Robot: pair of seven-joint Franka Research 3 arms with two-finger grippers.
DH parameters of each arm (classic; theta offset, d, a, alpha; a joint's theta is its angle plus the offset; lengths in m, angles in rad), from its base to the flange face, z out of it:
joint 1: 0 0.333 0 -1.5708
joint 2: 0 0 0 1.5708
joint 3: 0 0.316 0.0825 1.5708
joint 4: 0 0 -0.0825 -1.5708
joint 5: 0 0.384 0 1.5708
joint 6: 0 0 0.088 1.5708
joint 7: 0 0.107 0 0
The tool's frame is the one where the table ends.
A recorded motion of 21 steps. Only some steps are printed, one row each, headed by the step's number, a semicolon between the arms.
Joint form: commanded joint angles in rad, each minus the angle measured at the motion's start. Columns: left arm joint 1, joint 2, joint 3, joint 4, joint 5, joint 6, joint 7; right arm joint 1, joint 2, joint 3, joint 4, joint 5, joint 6, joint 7.
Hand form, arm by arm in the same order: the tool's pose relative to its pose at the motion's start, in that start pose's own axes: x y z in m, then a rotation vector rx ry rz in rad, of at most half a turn. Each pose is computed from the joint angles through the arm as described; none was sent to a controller.
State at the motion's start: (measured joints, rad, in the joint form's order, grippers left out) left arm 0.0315 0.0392 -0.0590 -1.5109 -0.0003 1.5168 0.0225; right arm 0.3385 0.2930 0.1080 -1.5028 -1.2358 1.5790 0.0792
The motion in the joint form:
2: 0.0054 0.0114 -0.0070 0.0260 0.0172 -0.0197 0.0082; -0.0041 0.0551 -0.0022 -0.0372 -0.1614 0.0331 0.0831
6: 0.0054 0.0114 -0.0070 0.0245 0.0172 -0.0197 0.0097; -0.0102 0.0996 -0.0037 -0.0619 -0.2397 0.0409 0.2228
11: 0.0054 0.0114 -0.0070 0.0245 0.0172 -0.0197 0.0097; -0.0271 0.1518 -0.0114 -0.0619 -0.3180 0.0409 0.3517
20: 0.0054 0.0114 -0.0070 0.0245 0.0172 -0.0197 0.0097; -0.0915 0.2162 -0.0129 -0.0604 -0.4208 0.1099 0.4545
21: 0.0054 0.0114 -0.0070 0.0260 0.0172 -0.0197 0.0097; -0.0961 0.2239 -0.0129 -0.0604 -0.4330 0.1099 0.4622
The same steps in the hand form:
2: 0.0015 -0.0014 -0.0041 0.0160 -0.0055 0.0086; 0.0209 -0.0311 0.0184 -0.1506 0.0219 -0.0082
6: 0.0015 -0.0014 -0.0034 0.0160 -0.0070 0.0101; 0.0333 -0.0596 0.0354 -0.2183 0.0348 0.0613
11: 0.0015 -0.0014 -0.0034 0.0160 -0.0070 0.0101; 0.0445 -0.0783 0.0609 -0.2859 0.0395 0.1382
20: 0.0015 -0.0014 -0.0034 0.0160 -0.0070 0.0101; 0.0577 -0.0981 0.1105 -0.3374 0.0805 0.1691
21: 0.0015 -0.0014 -0.0041 0.0160 -0.0055 0.0101; 0.0587 -0.1010 0.1151 -0.3463 0.0809 0.1681

